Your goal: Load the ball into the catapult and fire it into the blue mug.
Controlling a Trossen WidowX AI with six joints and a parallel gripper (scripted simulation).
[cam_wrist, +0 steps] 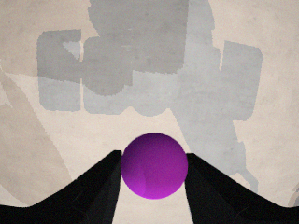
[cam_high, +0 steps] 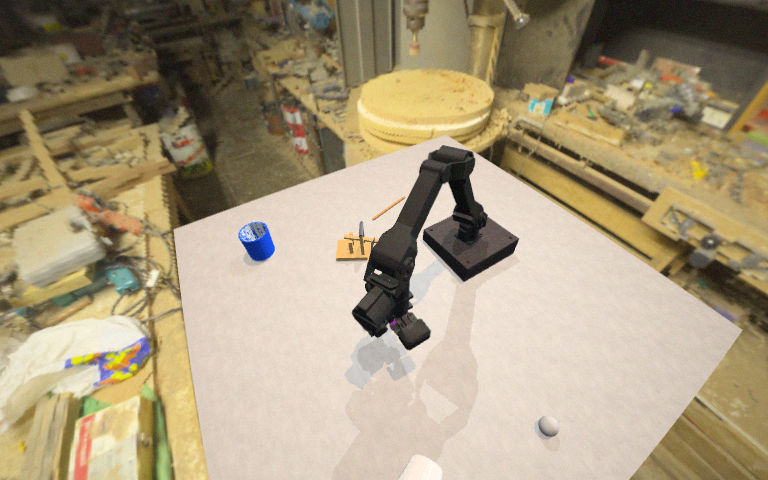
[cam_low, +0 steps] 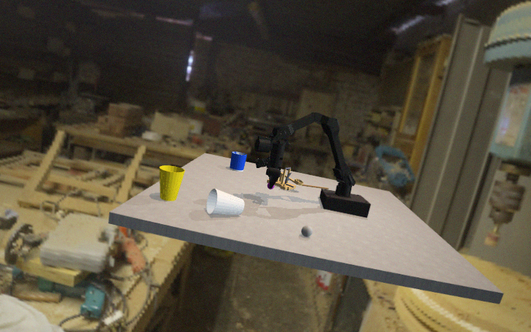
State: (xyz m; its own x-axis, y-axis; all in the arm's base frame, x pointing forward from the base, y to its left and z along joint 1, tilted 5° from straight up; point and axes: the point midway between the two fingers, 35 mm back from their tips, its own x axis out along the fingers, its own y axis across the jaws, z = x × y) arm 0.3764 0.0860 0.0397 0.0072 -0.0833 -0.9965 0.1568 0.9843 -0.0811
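Now: gripper tip 130 mm past the wooden catapult, 260 mm to the left of it and 10 mm above it. Also, from my gripper tip: yellow cup: 420 mm ahead, 200 mm to the left, 30 mm below; grey ball: 100 mm behind, 370 mm to the left, 40 mm below; magenta ball: 10 mm above.
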